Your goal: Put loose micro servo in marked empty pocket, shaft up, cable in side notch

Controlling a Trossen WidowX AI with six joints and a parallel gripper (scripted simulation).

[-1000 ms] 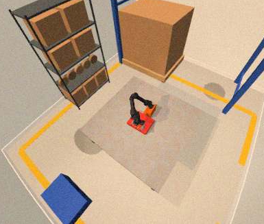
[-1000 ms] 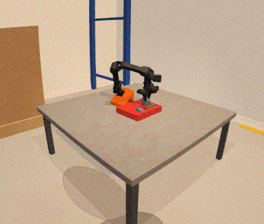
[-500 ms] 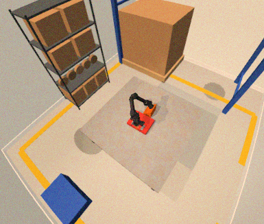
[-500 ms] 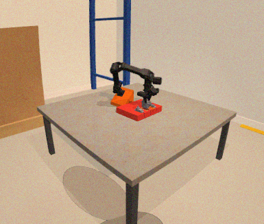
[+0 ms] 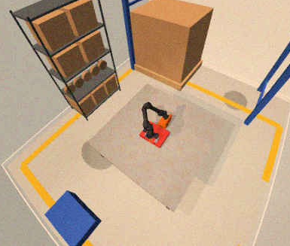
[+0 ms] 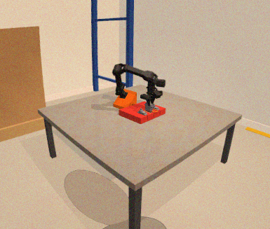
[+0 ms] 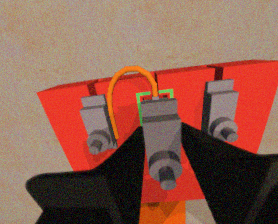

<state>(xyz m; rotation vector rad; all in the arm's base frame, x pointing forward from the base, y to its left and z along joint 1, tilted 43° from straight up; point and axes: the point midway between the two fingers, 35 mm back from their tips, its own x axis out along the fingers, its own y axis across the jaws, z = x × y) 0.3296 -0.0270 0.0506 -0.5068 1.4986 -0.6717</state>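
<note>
The red robot deck is 12 cm behind my gripper tip, 1 cm to the left of it and 8 cm below it.
</note>
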